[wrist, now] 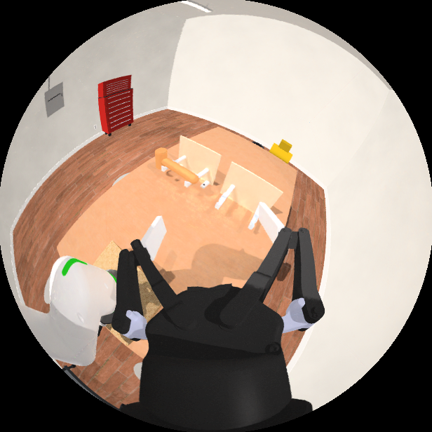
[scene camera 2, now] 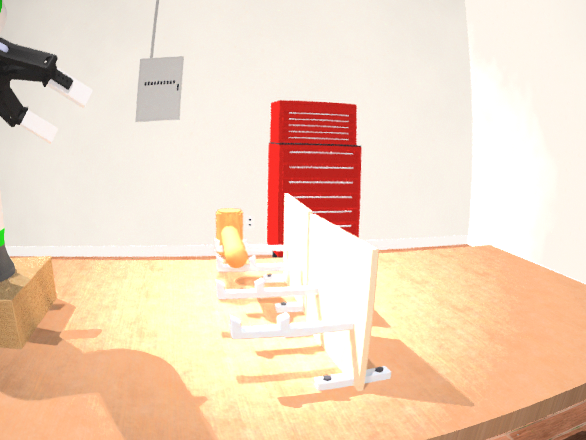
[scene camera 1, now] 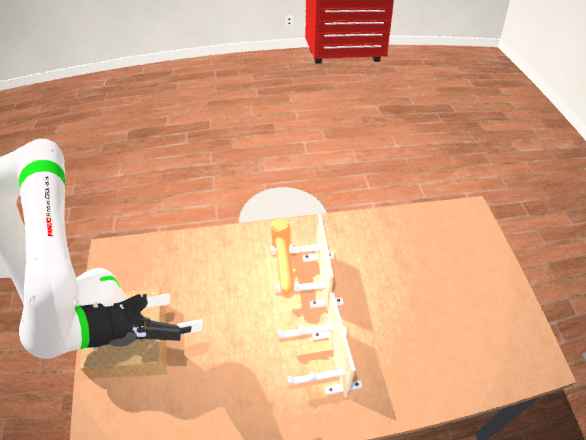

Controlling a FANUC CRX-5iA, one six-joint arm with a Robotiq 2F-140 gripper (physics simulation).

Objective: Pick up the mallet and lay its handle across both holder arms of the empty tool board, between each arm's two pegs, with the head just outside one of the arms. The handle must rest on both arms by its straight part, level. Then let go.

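The orange mallet (scene camera 1: 284, 265) (scene camera 2: 233, 246) (wrist: 179, 169) lies across both holder arms of the farther tool board (scene camera 1: 325, 255) (scene camera 2: 296, 235) (wrist: 200, 156). Its head is at the far end, by the farther arm, and the handle's free end is at the nearer arm. The empty tool board (scene camera 1: 342, 345) (scene camera 2: 345, 290) (wrist: 252, 186) stands nearer in the scene views; its two white holder arms (scene camera 1: 317, 377) (scene camera 2: 260, 330) (wrist: 225, 196) carry nothing. My gripper (scene camera 1: 177, 313) (scene camera 2: 65, 112) (wrist: 210, 217) is wide open, apart from the mallet and both boards, on the robot's side.
Both boards stand on white feet on the wooden table (scene camera 1: 440, 280) (scene camera 2: 440, 310). A wooden block (scene camera 1: 145, 367) (scene camera 2: 35, 307) is at the table's left, partly under the arm. A red tool cabinet (scene camera 1: 350, 30) (scene camera 2: 315, 170) (wrist: 117, 107) stands beyond the table.
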